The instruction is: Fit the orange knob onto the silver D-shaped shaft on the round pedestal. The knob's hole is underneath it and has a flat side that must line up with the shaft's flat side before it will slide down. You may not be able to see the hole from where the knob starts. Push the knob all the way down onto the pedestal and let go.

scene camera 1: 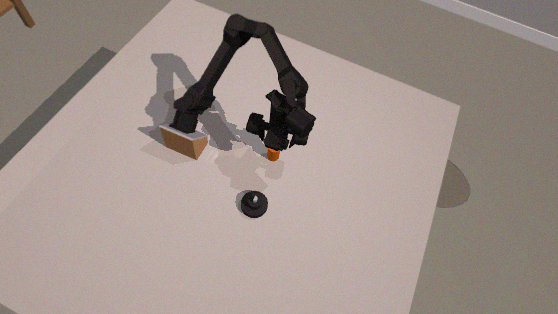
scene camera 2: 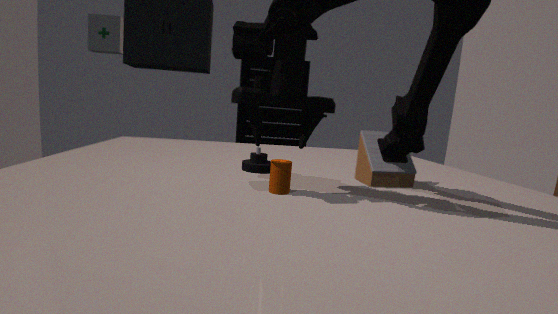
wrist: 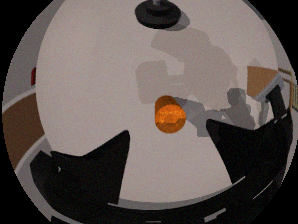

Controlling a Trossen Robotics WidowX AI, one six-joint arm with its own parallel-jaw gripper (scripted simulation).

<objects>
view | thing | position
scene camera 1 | gripper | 276, 143
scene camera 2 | gripper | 279, 147
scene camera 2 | orange knob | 280, 170
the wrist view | gripper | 169, 129
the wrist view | orange knob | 170, 118
</objects>
